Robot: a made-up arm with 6 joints. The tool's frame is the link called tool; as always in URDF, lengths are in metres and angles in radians. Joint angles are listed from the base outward.
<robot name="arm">
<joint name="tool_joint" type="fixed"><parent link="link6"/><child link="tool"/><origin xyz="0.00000 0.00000 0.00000"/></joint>
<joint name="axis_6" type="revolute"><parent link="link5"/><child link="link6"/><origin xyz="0.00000 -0.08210 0.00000"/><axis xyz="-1 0 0"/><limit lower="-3.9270" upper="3.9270"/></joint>
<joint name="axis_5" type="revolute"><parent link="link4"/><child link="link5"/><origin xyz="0.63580 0.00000 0.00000"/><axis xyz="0 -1 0"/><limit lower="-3.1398" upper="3.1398"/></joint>
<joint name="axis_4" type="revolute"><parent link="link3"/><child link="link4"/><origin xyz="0.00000 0.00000 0.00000"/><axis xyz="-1 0 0"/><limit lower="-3.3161" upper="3.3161"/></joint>
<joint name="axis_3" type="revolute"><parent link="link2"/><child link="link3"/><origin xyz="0.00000 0.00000 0.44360"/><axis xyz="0 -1 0"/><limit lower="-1.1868" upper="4.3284"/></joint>
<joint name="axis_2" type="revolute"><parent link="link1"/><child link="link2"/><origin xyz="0.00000 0.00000 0.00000"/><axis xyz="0 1 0"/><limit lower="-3.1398" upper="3.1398"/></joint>
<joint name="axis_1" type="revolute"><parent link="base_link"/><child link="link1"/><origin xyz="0.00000 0.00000 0.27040"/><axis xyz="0 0 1"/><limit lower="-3.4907" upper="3.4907"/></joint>
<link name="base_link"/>
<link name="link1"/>
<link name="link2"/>
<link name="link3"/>
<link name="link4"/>
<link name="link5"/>
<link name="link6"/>
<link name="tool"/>
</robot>
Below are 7 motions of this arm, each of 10 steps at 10 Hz.
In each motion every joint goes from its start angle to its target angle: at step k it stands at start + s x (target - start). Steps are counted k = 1, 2, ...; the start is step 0. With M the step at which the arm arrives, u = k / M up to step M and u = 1 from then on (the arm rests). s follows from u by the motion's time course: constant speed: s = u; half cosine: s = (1 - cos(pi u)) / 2; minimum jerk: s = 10 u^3 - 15 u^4 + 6 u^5.
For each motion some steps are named. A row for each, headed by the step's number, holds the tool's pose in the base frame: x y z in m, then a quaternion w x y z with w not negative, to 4 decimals.
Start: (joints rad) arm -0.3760 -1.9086 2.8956 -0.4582 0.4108 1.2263
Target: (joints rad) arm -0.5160 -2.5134 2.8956 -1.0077 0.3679 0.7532
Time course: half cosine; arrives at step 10
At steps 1, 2, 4, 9, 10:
1: -0.3854 0.0749 -0.5190 0.7787 -0.2634 0.5690 -0.0226
2: -0.3550 0.0682 -0.5352 0.7920 -0.2393 0.5586 -0.0587
4: -0.2438 0.0383 -0.5822 0.8300 -0.1470 0.5076 -0.1786
9: 0.0489 -0.0789 -0.6216 0.8569 0.1192 0.2937 -0.4065
10: 0.0601 -0.0845 -0.6207 0.8559 0.1300 0.2835 -0.4126

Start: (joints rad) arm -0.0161 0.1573 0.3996 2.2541 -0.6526 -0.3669
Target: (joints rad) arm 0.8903 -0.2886 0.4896 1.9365 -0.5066 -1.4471
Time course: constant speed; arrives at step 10
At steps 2, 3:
2: 0.5886 0.1465 0.9935 0.6923 -0.6154 -0.1107 -0.3602
3: 0.5385 0.1879 1.0261 0.7504 -0.5494 -0.1706 -0.3254

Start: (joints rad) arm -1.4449 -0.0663 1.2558 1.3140 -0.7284 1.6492
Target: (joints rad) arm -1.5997 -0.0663 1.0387 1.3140 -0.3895 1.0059
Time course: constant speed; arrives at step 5
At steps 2, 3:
2: -0.0141 -0.1061 1.3395 0.1174 0.4791 -0.6116 0.6186
3: -0.0165 -0.1327 1.3331 0.1012 0.5047 -0.5771 0.6341

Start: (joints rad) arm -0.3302 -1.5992 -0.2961 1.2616 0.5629 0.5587
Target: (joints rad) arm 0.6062 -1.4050 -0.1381 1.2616 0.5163 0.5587
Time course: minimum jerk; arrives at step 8
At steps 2, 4, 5, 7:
2: -0.3448 0.0562 0.9002 0.2665 -0.7228 -0.4819 -0.4175
4: -0.3317 -0.0713 0.9329 0.3492 -0.6244 -0.5992 -0.3593
5: -0.3030 -0.1367 0.9513 0.3905 -0.5602 -0.6572 -0.3190
7: -0.2538 -0.2005 0.9724 0.4324 -0.4796 -0.7155 -0.2667

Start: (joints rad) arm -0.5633 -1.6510 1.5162 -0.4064 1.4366 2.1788
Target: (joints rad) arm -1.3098 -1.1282 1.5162 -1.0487 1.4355 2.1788
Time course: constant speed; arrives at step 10
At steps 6, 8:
6: -0.5928 0.8377 0.6097 0.2522 -0.2255 0.7892 0.5125
8: -0.4369 0.8797 0.7211 0.2208 -0.1382 0.8080 0.5285

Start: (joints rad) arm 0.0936 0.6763 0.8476 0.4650 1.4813 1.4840
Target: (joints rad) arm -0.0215 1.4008 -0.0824 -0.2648 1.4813 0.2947
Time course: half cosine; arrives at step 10
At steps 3, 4, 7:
3: 0.9601 -0.0111 0.4889 0.5843 -0.5212 -0.5758 -0.2357
4: 0.9499 -0.0292 0.3050 0.7056 -0.4764 -0.4966 -0.1688
7: 0.6771 -0.0801 -0.1725 0.9524 -0.2481 -0.1479 -0.0971

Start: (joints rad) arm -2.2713 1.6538 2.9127 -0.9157 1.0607 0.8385
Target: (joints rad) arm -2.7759 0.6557 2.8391 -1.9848 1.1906 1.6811
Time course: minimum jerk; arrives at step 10
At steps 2, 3, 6, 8, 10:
2: -0.4820 -0.4701 0.8565 0.0715 0.5839 0.5681 0.5755
3: -0.4614 -0.4100 0.9216 0.0972 0.5733 0.5890 0.5613
6: -0.2087 -0.1282 1.1496 0.1090 0.5360 0.6590 0.5163
8: -0.0061 -0.0332 1.1857 0.0585 0.5450 0.6553 0.5197
10: 0.0432 -0.0188 1.1854 0.0442 0.5504 0.6493 0.5230

